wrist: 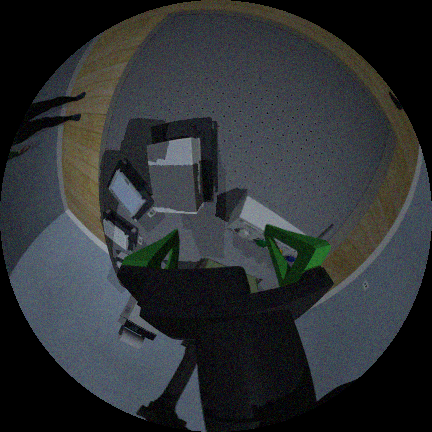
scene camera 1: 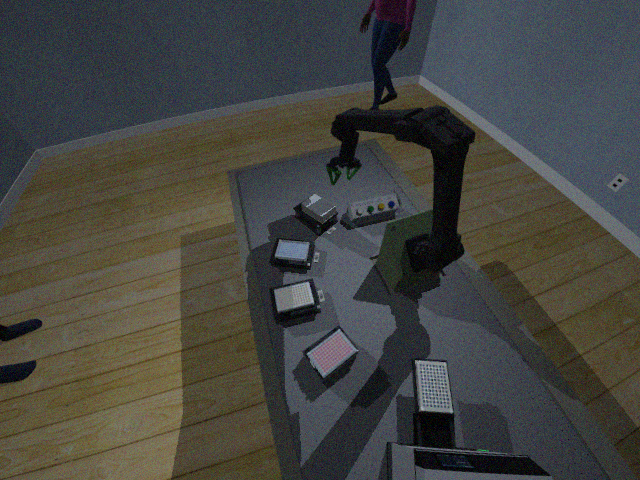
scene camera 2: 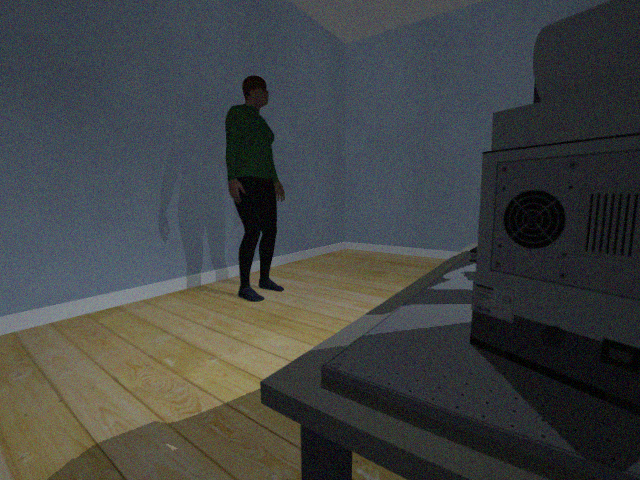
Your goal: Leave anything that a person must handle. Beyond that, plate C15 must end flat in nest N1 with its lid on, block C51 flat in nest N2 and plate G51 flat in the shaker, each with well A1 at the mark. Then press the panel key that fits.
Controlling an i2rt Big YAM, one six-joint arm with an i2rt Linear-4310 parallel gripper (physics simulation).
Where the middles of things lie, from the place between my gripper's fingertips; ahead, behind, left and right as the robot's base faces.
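My hand stands 140 mm to the right of the pale blue plate (wrist: pixel 122 189), 270 mm short of it and 150 mm above it.
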